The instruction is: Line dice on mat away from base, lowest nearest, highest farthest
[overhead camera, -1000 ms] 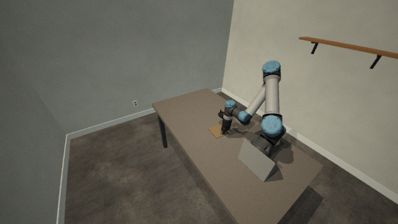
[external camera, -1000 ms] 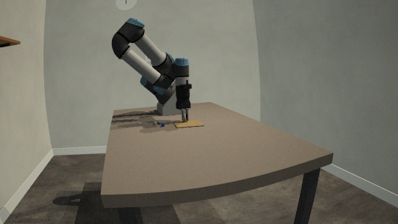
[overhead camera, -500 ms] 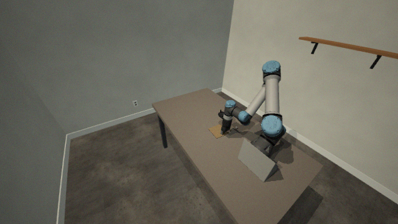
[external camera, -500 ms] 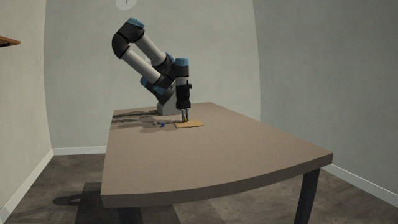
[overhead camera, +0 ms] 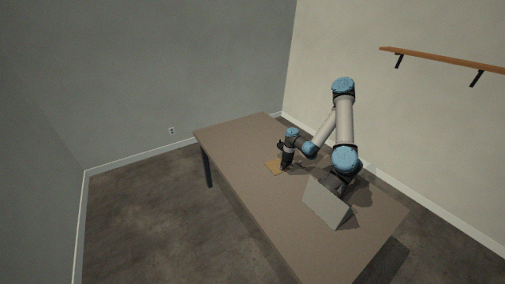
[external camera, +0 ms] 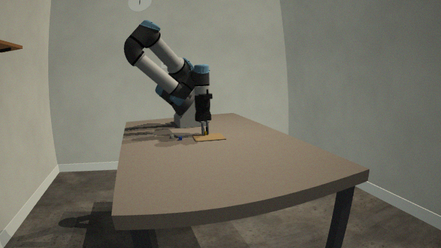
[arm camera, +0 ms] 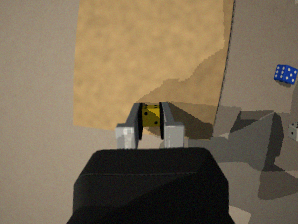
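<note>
The yellow die lies 10 mm below my hand. The rest, counted from my hand: tan mat 50 mm ahead, 20 mm below; white die 170 mm to the right, 20 mm below, 20 mm behind; blue die 130 mm to the right, 50 mm ahead, 20 mm below.
</note>
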